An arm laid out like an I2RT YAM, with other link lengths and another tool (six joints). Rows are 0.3 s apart.
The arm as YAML. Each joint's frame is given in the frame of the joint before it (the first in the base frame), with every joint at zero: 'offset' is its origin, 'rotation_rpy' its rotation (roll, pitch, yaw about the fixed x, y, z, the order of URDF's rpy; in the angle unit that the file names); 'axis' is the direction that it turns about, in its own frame. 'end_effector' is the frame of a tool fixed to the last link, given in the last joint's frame.
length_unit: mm
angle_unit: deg
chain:
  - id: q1
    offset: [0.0, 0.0, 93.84]
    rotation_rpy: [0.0, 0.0, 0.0]
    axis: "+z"
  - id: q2
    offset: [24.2, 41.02, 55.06]
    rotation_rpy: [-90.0, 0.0, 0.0]
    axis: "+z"
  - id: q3
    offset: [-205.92, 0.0, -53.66]
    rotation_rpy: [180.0, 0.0, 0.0]
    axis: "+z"
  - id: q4
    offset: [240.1, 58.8, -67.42]
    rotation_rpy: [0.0, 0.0, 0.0]
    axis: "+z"
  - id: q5
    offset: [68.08, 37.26, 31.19]
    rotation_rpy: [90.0, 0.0, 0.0]
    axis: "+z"
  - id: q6
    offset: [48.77, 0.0, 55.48]
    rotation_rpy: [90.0, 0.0, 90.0]
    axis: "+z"
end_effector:
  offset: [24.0, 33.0, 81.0]
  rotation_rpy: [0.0, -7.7, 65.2]
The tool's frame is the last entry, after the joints.
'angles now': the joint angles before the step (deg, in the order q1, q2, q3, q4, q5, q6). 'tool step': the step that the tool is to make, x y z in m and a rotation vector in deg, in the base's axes. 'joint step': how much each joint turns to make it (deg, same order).
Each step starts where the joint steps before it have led.
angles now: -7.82 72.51 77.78 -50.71 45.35 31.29
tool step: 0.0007 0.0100 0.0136 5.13 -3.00 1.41
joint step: -0.01 0.52 5.61 -5.44 -4.92 3.86
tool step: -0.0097 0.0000 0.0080 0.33 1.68 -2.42
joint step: 0.01 1.50 3.96 -5.80 1.57 2.47
